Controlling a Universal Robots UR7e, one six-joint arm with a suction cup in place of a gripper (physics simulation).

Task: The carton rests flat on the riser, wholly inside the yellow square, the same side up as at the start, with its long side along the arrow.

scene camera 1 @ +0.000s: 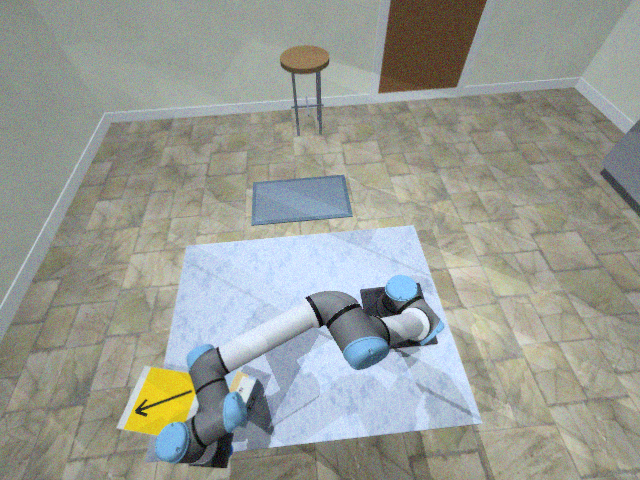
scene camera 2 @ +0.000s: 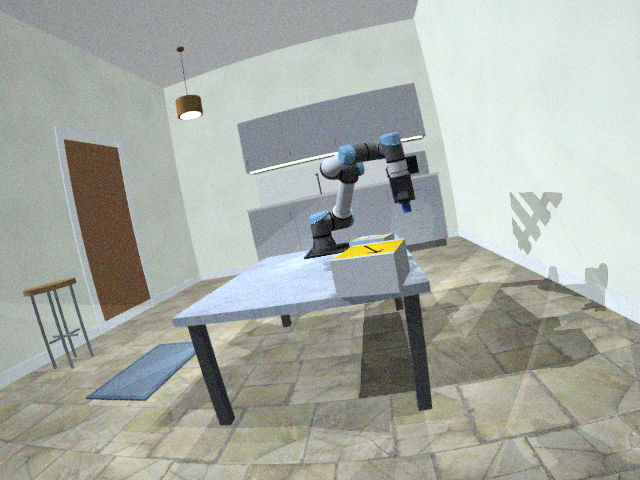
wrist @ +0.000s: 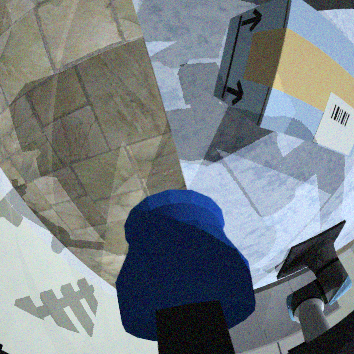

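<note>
The light-blue carton (scene camera 1: 241, 382) (scene camera 2: 373, 238) (wrist: 307, 67) has a tan band, a white barcode label and black arrows on one side that point to its top face. It stands on the table beside the riser, partly hidden by the arm in scene camera 1 and by the riser in scene camera 2. The white riser (scene camera 2: 364, 276) bears a yellow square (scene camera 1: 157, 383) (scene camera 2: 351, 251) with a black arrow (scene camera 1: 162, 401) (scene camera 2: 373, 249). My blue suction cup (scene camera 2: 406, 207) (wrist: 175, 205) hangs in the air above and to one side of the carton, apart from it, and holds nothing.
The riser stands at the table's edge. The arm's base (scene camera 2: 323, 248) stands on the marbled table (scene camera 1: 289, 268) (scene camera 2: 248, 291). The forearm (scene camera 1: 268, 330) reaches over the table. A stool (scene camera 1: 305, 57) (scene camera 2: 50, 286) and a blue mat (scene camera 1: 302, 199) (scene camera 2: 144, 370) are farther off on the floor.
</note>
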